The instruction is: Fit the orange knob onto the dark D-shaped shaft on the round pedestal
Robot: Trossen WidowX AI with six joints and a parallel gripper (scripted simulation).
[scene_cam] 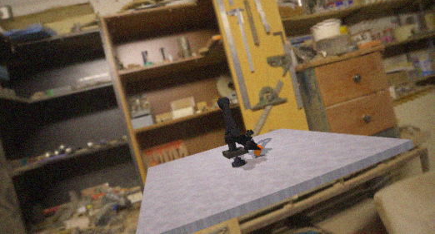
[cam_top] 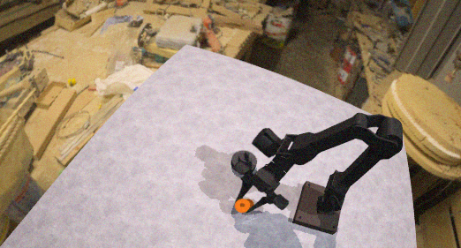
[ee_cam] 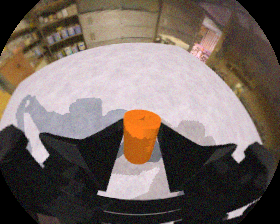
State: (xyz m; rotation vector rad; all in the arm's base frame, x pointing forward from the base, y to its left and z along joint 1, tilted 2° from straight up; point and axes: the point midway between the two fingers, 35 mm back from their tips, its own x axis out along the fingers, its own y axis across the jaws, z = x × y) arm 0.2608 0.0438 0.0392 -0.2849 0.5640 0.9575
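Right now the orange knob is 10 mm behind my gripper tip, 10 mm to the right of it and 10 mm below it. The rest, counted from my gripper tip: round dark pedestal 20 mm ahead, 190 mm to the right, 10 mm below.
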